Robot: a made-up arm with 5 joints.
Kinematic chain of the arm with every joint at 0, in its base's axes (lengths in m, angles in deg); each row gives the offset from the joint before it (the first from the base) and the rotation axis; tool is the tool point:
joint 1: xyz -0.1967 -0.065 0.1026 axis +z
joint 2: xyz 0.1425 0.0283 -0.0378 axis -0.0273 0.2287 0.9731
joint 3: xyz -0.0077 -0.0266 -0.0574 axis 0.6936 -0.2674 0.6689
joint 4: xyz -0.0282 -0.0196 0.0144 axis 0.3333 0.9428 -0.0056
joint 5: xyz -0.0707 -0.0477 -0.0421 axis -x
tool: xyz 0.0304 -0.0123 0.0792
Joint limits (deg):
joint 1: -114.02..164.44
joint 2: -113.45..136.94
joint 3: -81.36..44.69
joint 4: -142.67..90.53
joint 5: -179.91..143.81
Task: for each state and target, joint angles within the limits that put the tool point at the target. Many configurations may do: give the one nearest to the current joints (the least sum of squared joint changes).
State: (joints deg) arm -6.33 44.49 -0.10 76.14 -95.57
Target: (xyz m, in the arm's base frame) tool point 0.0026 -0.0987 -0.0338
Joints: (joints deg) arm 47.76 27.18 15.71 63.07 -98.45
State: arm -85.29 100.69 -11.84 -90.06 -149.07
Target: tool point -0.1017 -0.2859 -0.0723
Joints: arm -91.40 114.48 6.61 -81.52 -171.40
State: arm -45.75 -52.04 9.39 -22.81 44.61
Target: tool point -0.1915 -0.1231 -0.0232
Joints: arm -52.88 -32.42 44.69 -31.13 26.94
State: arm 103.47 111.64 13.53 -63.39 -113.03
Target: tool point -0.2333 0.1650 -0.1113
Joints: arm 74.33 117.61 26.23 -66.97 -136.95
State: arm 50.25 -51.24 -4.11 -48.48 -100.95
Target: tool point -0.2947 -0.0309 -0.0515
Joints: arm 70.12 -95.50 -20.27 -29.76 -98.87
